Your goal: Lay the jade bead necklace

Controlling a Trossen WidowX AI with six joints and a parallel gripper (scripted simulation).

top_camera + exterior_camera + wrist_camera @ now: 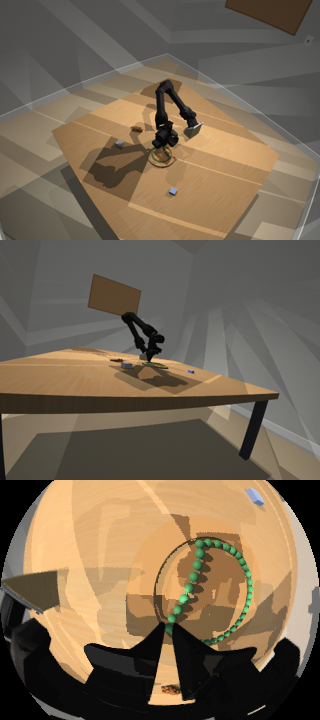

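Now: gripper tip 5 cm short of the round wooden bead board, 4 cm to the right of it and 1 cm above it. The rest, counted from my gripper tip: blue block: 30 cm to the left, 14 cm ahead, 1 cm below; pale grey block: 25 cm ahead, 17 cm to the right.
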